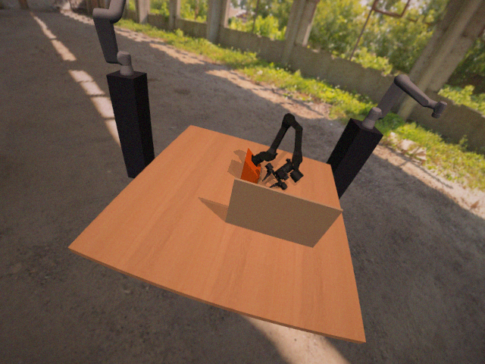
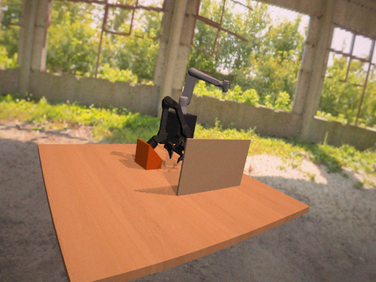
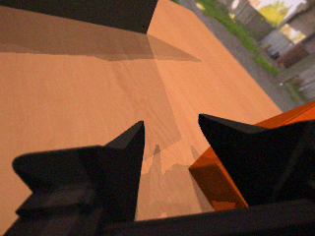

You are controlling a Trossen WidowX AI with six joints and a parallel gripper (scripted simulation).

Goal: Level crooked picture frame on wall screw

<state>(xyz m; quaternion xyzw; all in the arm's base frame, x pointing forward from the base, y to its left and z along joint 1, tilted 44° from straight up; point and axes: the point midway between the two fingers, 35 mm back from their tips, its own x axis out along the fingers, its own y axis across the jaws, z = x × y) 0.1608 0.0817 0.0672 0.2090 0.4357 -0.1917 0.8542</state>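
The picture frame lies 28 cm ahead of my gripper tip, 4 cm to the left of it and 8 cm above it. From my gripper tip the other things lie so: wall panel 29 cm ahead, 4 cm to the left, 8 cm above.
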